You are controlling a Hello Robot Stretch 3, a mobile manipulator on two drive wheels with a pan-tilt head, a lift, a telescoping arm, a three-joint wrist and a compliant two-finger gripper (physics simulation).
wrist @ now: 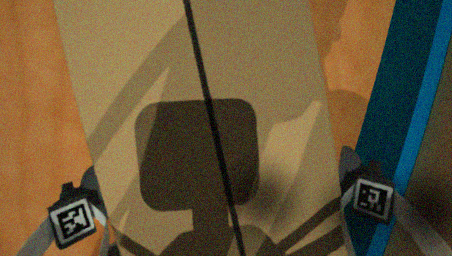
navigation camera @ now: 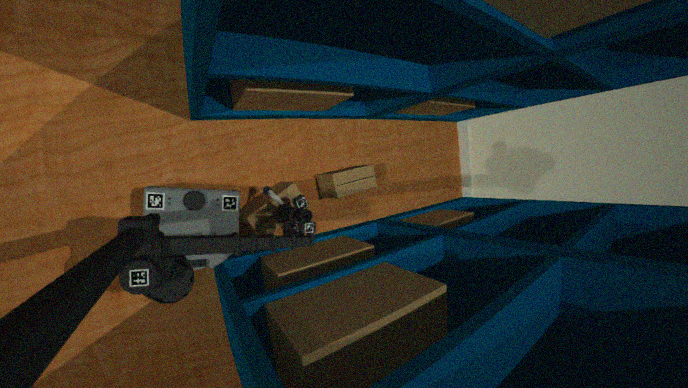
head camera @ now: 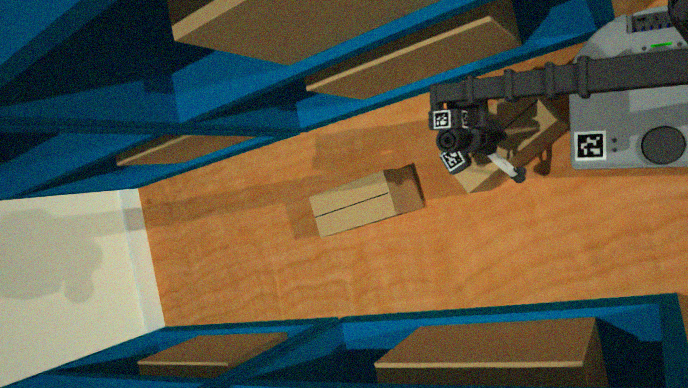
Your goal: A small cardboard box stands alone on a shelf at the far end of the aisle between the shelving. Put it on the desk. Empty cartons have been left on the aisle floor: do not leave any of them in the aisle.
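Frame: origin at the robot's base, x right, y down, z ahead, level; metres.
Where they show: robot's base, origin of its link: [navigation camera: 193, 199] [head camera: 660, 143].
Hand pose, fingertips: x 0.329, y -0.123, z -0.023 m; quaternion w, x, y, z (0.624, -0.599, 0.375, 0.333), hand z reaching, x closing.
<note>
Each offset is from my fingertips to the top centre of the thing.
One carton @(dz -0.002, dx -0.007, dy -0.063 m) [head camera: 472, 179] [navigation camera: 289, 190] [wrist: 260, 55] lies on the aisle floor in front of my base, partly hidden by my wrist in the head and navigation views. My gripper [wrist: 222, 175] is open above it. In the wrist view its fingertips stand close beside the carton's left and right edges; whether they touch is unclear. A second carton @(dz +0.150, dx +0.383, dy -0.057 m) [head camera: 354, 202] [navigation camera: 354, 181] lies farther down the aisle, apart from the gripper. I cannot identify the small box on a shelf. The desk does not show.
Blue shelving [head camera: 505, 306] [navigation camera: 199, 65] [wrist: 382, 75] with larger brown boxes [head camera: 490, 342] [navigation camera: 355, 305] lines both sides of the aisle. The near shelf edge runs close to the gripper's right finger. A pale wall [head camera: 50, 320] [navigation camera: 600, 150] closes the far end.
</note>
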